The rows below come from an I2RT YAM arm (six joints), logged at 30 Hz.
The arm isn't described. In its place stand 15 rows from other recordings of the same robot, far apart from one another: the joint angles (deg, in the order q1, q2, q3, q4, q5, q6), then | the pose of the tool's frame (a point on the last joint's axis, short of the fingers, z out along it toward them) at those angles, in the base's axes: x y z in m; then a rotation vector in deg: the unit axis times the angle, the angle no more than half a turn.
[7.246 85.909 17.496 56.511 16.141 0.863] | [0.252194, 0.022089, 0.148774, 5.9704, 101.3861, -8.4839]
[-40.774 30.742 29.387 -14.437 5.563 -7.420] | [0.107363, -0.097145, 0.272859, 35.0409, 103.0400, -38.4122]
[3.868 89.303 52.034 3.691 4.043 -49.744] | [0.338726, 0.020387, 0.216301, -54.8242, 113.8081, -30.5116]
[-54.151 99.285 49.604 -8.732 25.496 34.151] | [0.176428, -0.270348, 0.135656, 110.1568, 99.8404, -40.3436]
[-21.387 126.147 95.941 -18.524 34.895 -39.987] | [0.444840, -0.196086, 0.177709, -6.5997, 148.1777, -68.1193]
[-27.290 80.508 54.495 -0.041 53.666 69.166] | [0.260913, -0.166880, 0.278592, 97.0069, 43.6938, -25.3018]
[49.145 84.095 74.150 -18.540 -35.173 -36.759] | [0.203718, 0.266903, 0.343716, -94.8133, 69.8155, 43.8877]
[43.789 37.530 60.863 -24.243 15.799 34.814] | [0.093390, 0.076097, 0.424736, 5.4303, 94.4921, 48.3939]
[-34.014 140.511 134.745 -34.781 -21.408 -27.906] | [0.467263, -0.299662, 0.246818, -4.2750, 127.4638, -9.5051]
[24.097 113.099 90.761 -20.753 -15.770 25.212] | [0.408706, 0.193396, 0.244758, -6.9393, 137.8795, 42.2864]
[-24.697 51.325 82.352 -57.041 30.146 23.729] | [0.109016, -0.069813, 0.451348, 63.6818, 95.2595, -31.0270]
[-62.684 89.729 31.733 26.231 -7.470 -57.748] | [0.138295, -0.257673, 0.143997, 0.8971, 133.2977, -60.0775]
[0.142 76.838 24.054 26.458 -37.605 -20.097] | [0.247397, 0.022337, 0.166423, -42.0544, 103.7931, 24.9535]
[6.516 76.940 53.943 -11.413 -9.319 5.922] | [0.296758, 0.039698, 0.268517, -6.0023, 124.6398, 17.2202]
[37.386 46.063 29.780 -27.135 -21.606 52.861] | [0.124419, 0.111576, 0.218898, 7.8980, 148.6351, 65.2255]
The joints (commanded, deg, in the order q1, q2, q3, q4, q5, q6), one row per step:
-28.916 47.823 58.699 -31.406 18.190 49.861
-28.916 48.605 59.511 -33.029 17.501 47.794
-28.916 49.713 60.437 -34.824 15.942 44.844
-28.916 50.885 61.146 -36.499 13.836 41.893
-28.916 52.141 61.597 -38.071 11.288 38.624
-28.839 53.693 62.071 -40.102 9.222 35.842
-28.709 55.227 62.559 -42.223 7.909 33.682
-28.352 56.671 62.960 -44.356 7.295 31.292
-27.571 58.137 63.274 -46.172 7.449 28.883
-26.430 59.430 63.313 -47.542 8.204 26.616
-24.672 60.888 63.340 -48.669 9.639 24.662
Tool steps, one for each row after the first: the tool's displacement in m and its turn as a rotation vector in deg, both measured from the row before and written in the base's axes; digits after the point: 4 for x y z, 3 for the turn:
0.0017 -0.0004 -0.0003 -0.309 2.714 1.357
0.0031 -0.0006 -0.0009 -0.373 3.434 2.543
0.0037 -0.0006 -0.0022 -0.076 3.350 3.119
0.0044 -0.0007 -0.0038 0.040 3.504 3.731
0.0049 -0.0010 -0.0053 0.576 3.797 3.239
0.0043 -0.0010 -0.0053 0.746 3.570 2.400
0.0039 -0.0003 -0.0055 0.315 3.803 2.259
0.0046 0.0005 -0.0055 -0.178 3.804 2.183
0.0048 0.0016 -0.0058 -0.601 3.597 2.096
0.0062 0.0031 -0.0060 -0.914 3.608 2.105

